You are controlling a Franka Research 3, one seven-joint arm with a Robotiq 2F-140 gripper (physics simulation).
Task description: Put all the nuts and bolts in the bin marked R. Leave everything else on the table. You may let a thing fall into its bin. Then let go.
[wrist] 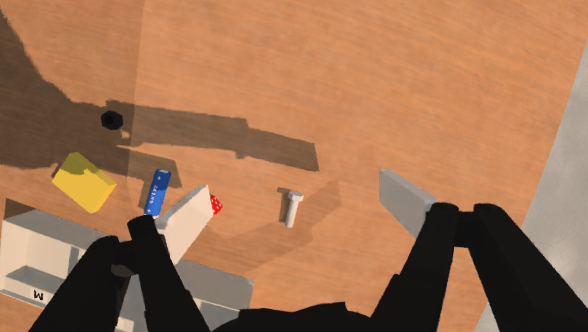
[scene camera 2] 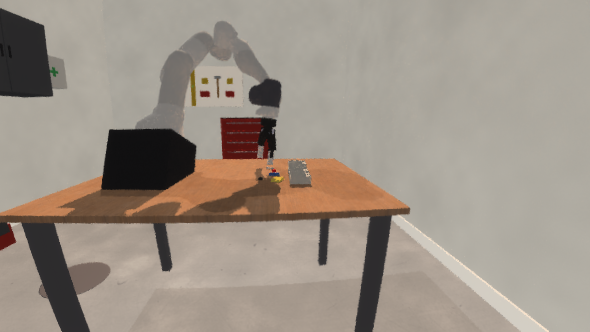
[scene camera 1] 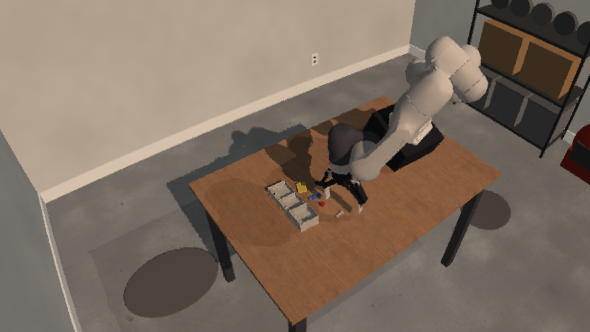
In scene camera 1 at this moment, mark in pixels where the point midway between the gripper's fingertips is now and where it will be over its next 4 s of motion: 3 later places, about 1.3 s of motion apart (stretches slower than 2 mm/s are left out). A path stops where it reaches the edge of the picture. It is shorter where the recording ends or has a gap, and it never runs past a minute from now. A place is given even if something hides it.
My gripper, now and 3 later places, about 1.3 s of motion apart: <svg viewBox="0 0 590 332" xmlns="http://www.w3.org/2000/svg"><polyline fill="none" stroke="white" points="343,204 337,210 333,184 295,165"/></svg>
